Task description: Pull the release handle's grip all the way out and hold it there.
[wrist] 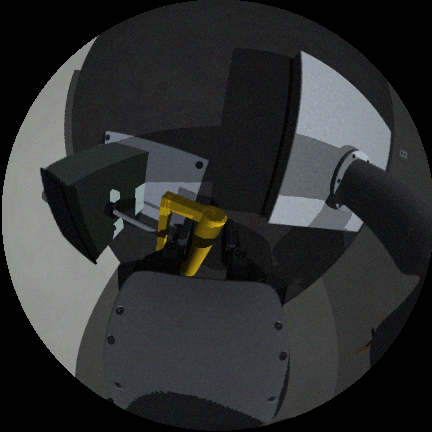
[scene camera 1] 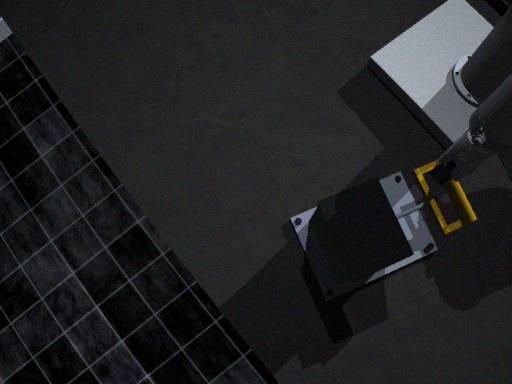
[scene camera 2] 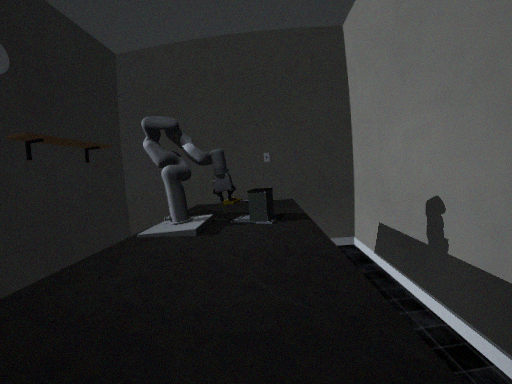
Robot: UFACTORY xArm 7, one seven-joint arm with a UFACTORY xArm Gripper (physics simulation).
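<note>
The yellow release handle [scene camera 1: 462, 201] [scene camera 2: 230, 201] [wrist: 202, 245] is a rectangular frame with a thick round grip bar on its outer side. A grey rod [scene camera 1: 411, 210] [wrist: 134, 220] joins it to the dark box [scene camera 1: 364, 232] [scene camera 2: 260, 205] [wrist: 108, 175], and a length of the rod shows between box and handle. My gripper [scene camera 2: 227, 198] [wrist: 207, 226] is shut on the grip bar, with one finger inside the frame and the other outside it. In scene camera 1 the arm partly hides the fingers.
The box stands on a light base plate [scene camera 1: 395, 186] [scene camera 2: 241, 219] [wrist: 170, 167] with dark bolts at its corners. The arm's pale mounting slab [scene camera 1: 420, 55] [scene camera 2: 187, 228] [wrist: 330, 105] lies near the handle. A wooden shelf [scene camera 2: 60, 141] is on the left wall.
</note>
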